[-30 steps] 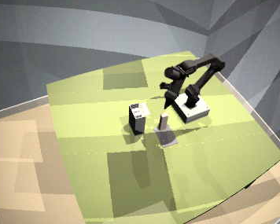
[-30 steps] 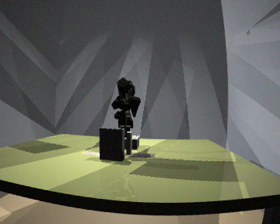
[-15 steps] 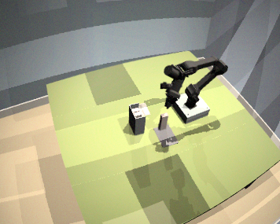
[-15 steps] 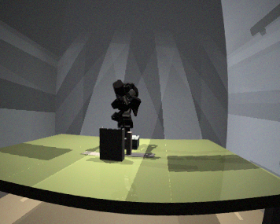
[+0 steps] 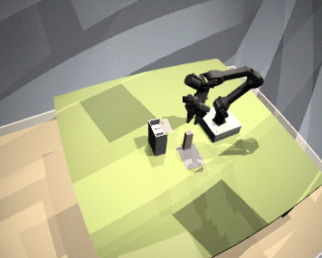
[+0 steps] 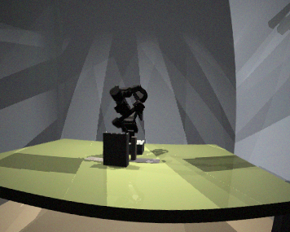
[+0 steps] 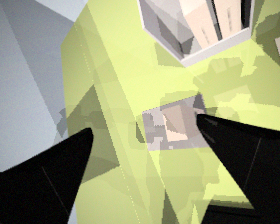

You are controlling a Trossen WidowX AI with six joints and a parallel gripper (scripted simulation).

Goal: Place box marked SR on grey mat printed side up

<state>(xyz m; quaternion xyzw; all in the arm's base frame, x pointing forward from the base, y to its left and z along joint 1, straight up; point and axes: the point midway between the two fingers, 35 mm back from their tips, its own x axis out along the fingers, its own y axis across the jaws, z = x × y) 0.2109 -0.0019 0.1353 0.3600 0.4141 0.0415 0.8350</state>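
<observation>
My gripper tip is now 180 mm above the grey mat, 60 mm to the right of it and 20 mm short of it. Round my gripper tip: white card 190 mm to the right, 180 mm below, 10 mm ahead.
</observation>
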